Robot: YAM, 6 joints.
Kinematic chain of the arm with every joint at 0, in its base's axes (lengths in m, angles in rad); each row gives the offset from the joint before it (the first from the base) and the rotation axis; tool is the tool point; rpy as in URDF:
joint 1: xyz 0 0 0.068 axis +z
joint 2: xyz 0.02 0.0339 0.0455 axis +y
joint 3: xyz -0.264 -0.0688 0 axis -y
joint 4: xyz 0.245 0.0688 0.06 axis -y
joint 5: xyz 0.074 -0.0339 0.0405 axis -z
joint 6: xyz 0.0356 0 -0.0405 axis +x
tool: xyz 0 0 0 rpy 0 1.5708 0
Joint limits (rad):
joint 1: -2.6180..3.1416
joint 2: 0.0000..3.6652
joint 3: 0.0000..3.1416
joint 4: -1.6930..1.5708
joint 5: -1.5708..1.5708
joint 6: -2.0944..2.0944
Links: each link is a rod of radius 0.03 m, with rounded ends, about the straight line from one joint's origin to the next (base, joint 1, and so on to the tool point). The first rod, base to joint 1, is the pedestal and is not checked.
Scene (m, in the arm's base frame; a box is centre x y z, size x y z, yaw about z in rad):
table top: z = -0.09
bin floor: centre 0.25 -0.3 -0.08 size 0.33 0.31 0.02 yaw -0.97
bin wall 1: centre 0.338 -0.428 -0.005 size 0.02 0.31 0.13 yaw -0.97
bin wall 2: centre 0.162 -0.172 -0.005 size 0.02 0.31 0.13 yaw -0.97
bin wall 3: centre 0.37 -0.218 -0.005 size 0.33 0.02 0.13 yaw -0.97
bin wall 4: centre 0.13 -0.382 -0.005 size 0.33 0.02 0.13 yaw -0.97
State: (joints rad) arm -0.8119 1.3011 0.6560 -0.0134 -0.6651 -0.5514
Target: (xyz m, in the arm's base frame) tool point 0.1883 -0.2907 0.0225
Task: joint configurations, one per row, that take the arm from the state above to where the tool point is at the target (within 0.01 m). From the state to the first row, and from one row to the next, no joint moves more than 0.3 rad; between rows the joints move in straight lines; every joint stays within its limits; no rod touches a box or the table.
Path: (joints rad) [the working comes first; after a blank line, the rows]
Joints at the target: -1.0512 2.1719 0.9193 0.1066 -0.5664 -0.5514
Straight joint move there: clear.

1: -0.8917 1.5914 0.7438 0.0266 -0.6322 -0.5514
2: -0.9714 1.8816 0.8315 0.0666 -0.5993 -0.5514
3: -1.0512 2.1719 0.9193 0.1066 -0.5664 -0.5514

